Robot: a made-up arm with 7 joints.
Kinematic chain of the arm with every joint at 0, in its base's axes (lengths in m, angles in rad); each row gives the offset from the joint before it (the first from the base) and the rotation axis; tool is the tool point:
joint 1: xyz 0 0 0.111 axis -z
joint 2: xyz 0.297 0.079 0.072 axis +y
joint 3: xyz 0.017 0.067 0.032 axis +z
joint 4: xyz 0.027 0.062 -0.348 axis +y
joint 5: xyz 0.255 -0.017 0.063 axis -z
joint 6: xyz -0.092 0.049 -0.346 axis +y
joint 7: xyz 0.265 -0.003 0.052 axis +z
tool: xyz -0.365 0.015 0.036
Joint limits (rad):
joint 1: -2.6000..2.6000
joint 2: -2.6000..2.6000
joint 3: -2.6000..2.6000
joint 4: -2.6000..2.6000
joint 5: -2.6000..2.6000
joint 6: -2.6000..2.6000
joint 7: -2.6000..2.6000
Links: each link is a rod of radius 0.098 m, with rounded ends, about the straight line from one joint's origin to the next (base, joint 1, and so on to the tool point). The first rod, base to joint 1, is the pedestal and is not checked.
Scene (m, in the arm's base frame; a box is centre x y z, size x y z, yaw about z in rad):
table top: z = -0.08
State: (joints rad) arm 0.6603 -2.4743 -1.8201 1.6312 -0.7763 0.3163 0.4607
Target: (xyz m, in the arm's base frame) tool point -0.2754 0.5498 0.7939
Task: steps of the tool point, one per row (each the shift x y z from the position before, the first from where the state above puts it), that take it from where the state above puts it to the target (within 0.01 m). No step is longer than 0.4 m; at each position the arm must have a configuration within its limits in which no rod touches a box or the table.
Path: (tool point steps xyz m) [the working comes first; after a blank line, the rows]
Joints at the target: -0.7824 -2.6000 -2.3372 2.4039 -1.0920 0.6330 1.2766
Straight joint move there: clear.

1: 0.0243 0.2791 0.0553
2: -0.1150 0.2870 0.0635
3: -0.2560 0.2105 0.0590
4: -0.3419 0.0555 0.0396
5: -0.3265 -0.1323 0.0058

